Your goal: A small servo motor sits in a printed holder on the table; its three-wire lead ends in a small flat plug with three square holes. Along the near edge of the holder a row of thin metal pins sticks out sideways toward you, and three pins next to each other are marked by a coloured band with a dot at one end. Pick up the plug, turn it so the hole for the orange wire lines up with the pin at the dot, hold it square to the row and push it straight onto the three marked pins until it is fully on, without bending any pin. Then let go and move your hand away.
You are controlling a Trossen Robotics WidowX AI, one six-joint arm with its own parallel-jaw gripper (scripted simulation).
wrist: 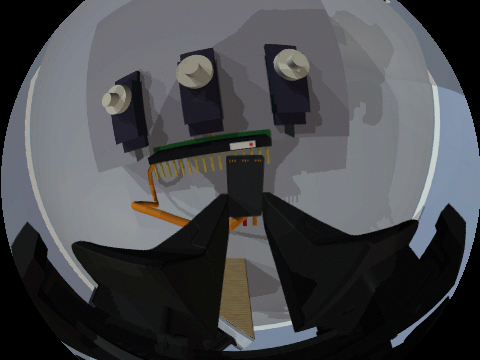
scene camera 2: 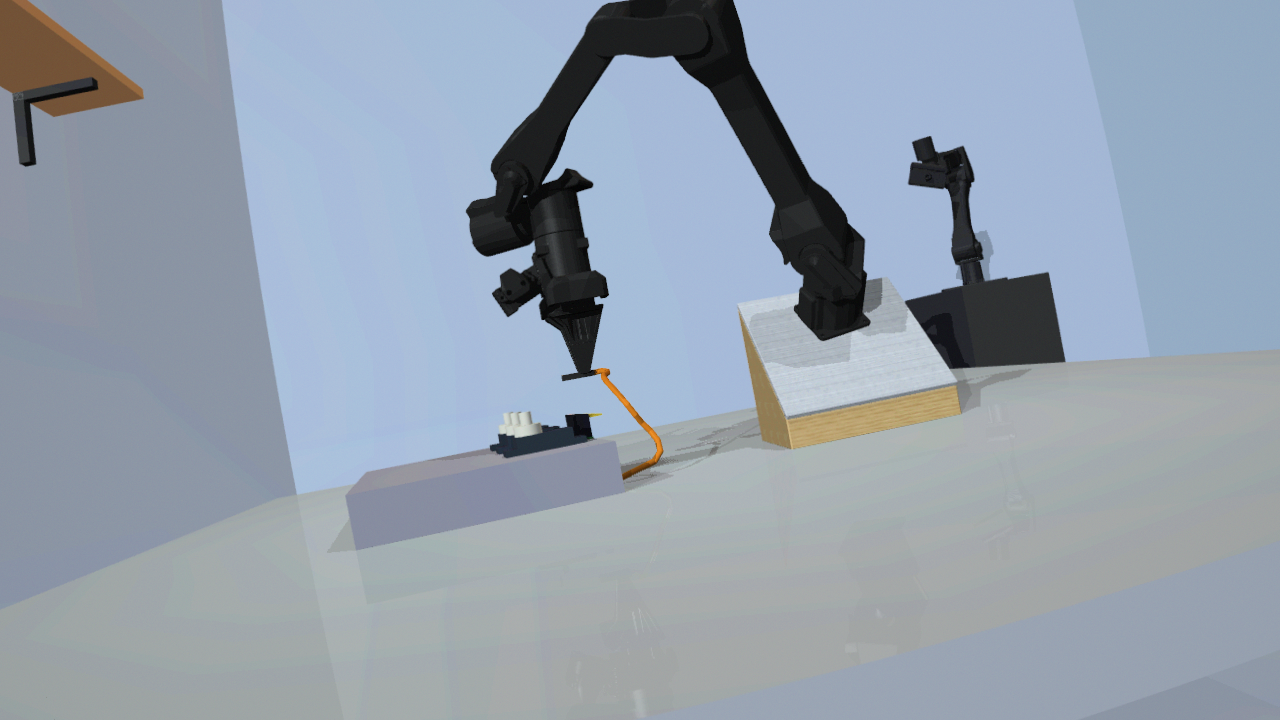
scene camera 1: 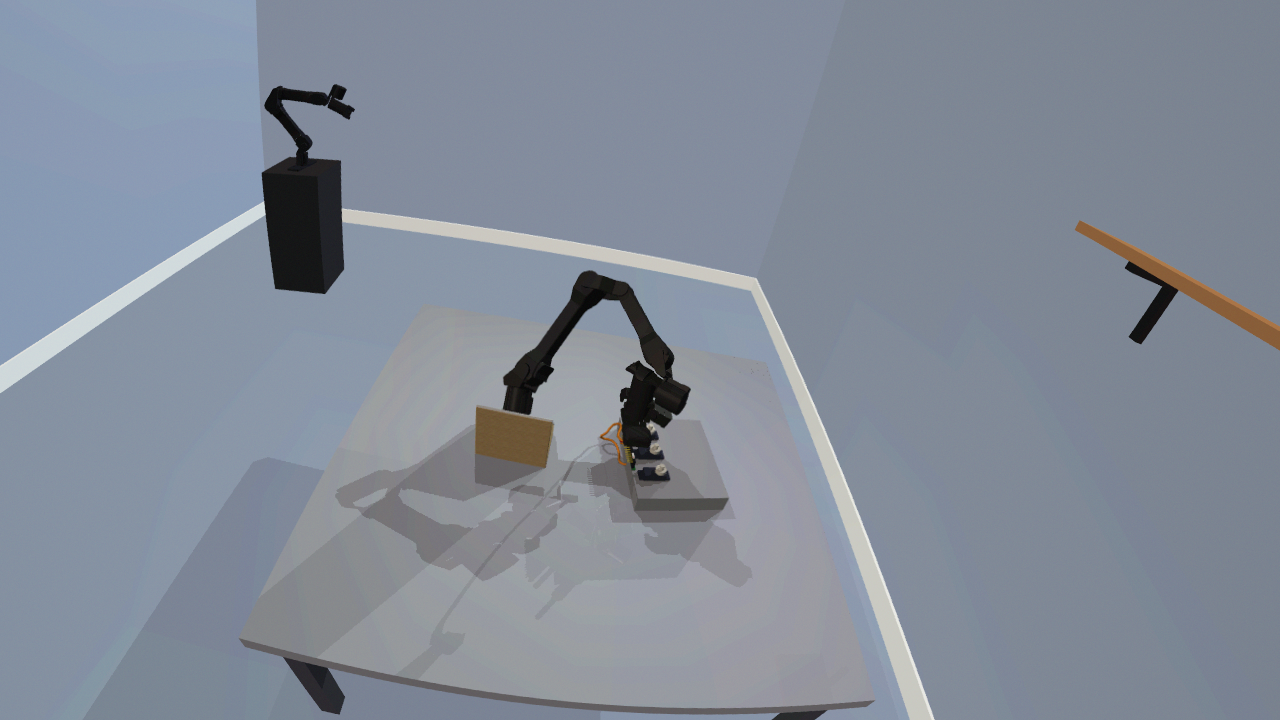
Observation:
In view: my gripper [scene camera 2: 584,373] and a grey holder [scene camera 2: 413,500].
My gripper shows as well in the wrist view [wrist: 245,200] and in scene camera 1 [scene camera 1: 627,442]. The grey holder is seen too in the wrist view [wrist: 122,44] and in scene camera 1 [scene camera 1: 695,483].

